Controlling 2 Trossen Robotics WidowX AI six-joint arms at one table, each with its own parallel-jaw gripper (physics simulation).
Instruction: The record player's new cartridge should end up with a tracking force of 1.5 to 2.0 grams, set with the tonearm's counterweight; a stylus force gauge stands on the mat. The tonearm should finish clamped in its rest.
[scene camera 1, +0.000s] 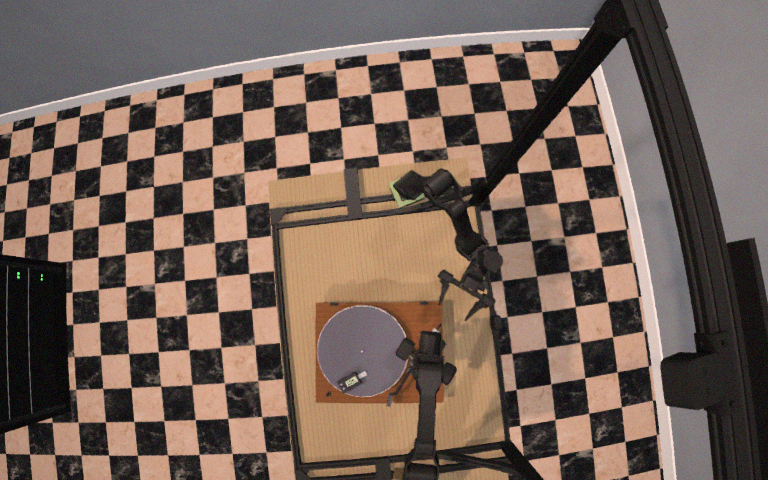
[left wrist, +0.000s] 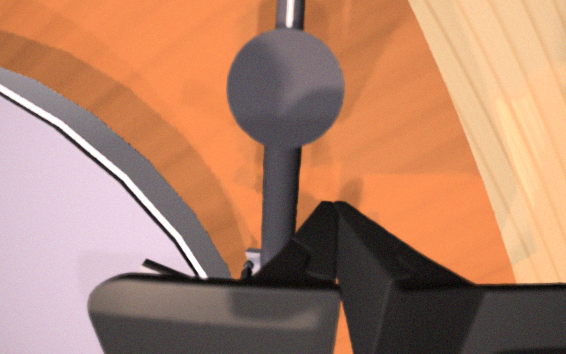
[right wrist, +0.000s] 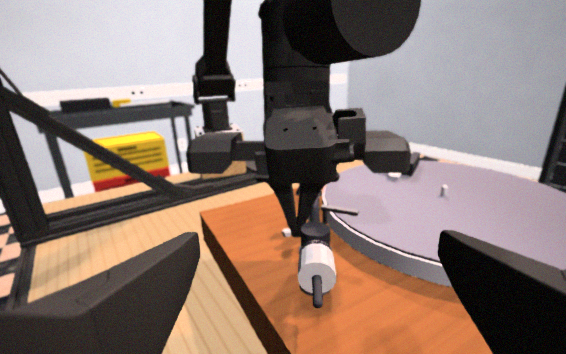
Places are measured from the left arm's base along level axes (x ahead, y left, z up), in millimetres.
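Pixels of known places: left gripper, fingertip midpoint: (left wrist: 331, 213) (right wrist: 296, 235); right gripper, fingertip midpoint: (scene camera 1: 452, 313) (right wrist: 316, 242); left arm's base at its link origin: (right wrist: 217, 129); right arm's base at its link origin: (scene camera 1: 406, 190).
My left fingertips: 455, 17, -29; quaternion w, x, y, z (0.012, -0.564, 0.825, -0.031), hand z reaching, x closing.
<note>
Ahead of a thing's pixels: the offset from my left fingertips to its top centre, as dx, dy, dz. "spot": to the spot under its first point. Level surfaces: height alone.
The tonearm (scene camera 1: 403, 380) (left wrist: 281, 200) (right wrist: 316, 215) lies along the right side of the wooden record player (scene camera 1: 419, 314) (left wrist: 400, 225) (right wrist: 250, 225). Its pivot cap {spot: +46, -1, +33} (left wrist: 285, 87) is round and grey. The white counterweight {+80, -16, +38} (scene camera 1: 436, 330) (right wrist: 317, 267) is at the rear end. The stylus force gauge {-113, +218, +22} (scene camera 1: 351, 382) rests on the mat {dz +1} (scene camera 1: 339, 339) (left wrist: 50, 200) (right wrist: 490, 215). My left gripper (left wrist: 331, 213) (right wrist: 296, 235) is shut, tips low beside the tonearm tube; I see nothing between them. My right gripper (scene camera 1: 454, 310) (right wrist: 316, 242) is open and empty behind the counterweight. The rest and its clamp are hidden.
A dark bar {-4, +49, +19} (left wrist: 160, 266) (right wrist: 340, 210) reaches over the mat edge. A small white tip {spot: -22, -3, -8} (right wrist: 286, 232) is beside the left fingertips. A green item (scene camera 1: 398, 195) lies under the right arm's base. Black frame beams (scene camera 1: 277, 271) edge the table. A yellow box (right wrist: 130, 160) stands beyond.
</note>
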